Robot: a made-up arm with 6 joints.
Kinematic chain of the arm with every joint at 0, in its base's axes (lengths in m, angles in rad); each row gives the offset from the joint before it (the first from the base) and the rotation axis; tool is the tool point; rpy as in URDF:
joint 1: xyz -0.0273 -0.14 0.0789 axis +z
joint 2: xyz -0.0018 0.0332 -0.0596 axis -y
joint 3: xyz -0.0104 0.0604 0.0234 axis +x
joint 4: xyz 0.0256 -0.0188 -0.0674 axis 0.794 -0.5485 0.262
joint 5: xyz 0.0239 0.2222 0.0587 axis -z
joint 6: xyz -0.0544 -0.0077 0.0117 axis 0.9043 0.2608 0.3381
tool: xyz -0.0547 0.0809 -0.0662 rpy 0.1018 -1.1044 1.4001
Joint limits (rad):
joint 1: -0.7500..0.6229
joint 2: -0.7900..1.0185
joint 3: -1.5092..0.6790
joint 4: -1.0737..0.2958
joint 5: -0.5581..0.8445
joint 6: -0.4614..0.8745
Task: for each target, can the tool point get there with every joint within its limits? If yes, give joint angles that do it. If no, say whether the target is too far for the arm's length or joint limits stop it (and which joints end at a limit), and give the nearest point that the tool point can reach.
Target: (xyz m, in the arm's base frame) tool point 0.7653 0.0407 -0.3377
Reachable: no: too far | nearest point 0.3942 -0.0083 -0.1523 | short by 0.418 m
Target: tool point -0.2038 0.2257 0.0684
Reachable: yes | joints 0.3774 -0.3915 0.1002 0.1866 0.4663 -0.0102
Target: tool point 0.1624 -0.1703 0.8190
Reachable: no: too far | nearest point 0.2079 0.0260 0.3203 | short by 0.538 m
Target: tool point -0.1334 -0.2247 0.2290
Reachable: no: joint limits stop it (at a limit: joint 1, joint 3, joint 4, joint 5, joint 6) | nearest point -0.2313 -0.0560 0.1994 | short by 0.197 m
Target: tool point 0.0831 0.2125 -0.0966
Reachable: yes | joints -0.3619 0.5063 -0.2453 -0.0889 0.0428 0.3786
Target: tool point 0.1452 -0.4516 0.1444
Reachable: no: joint limits stop it (at a limit: joint 2, joint 3, joint 4, joint 5) | nearest point 0.1231 -0.4117 -0.0683 | short by 0.217 m
